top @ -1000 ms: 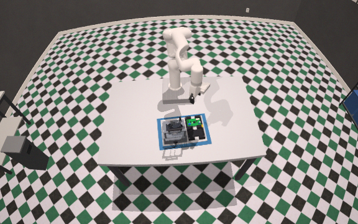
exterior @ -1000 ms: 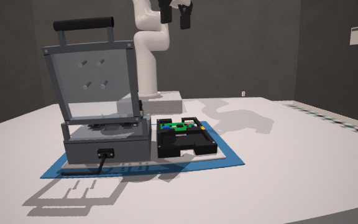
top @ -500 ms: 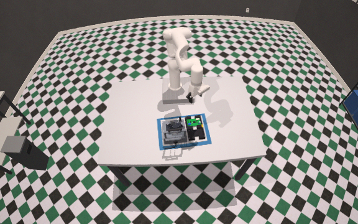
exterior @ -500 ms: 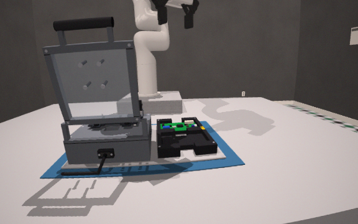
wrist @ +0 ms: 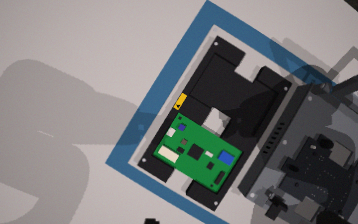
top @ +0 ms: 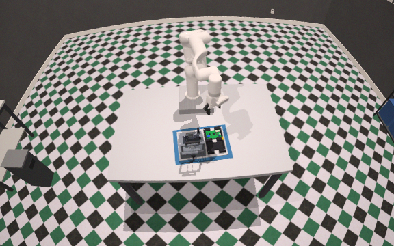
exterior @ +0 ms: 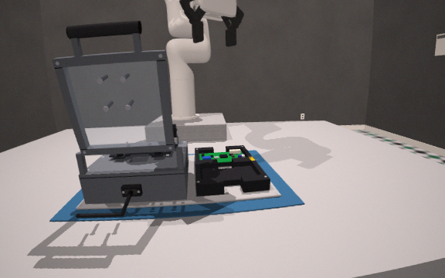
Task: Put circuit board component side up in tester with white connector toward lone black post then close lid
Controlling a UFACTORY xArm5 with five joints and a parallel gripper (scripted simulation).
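My gripper is now 27 cm above the green circuit board, 1 cm to the right of it and 1 cm short of it. Round my hand: black block 20 cm below, 10 cm to the right, 2 cm ahead; then clear lid 21 cm ahead, 14 cm to the right, 11 cm below; then grey tester 18 cm below, 11 cm to the right, 11 cm ahead.
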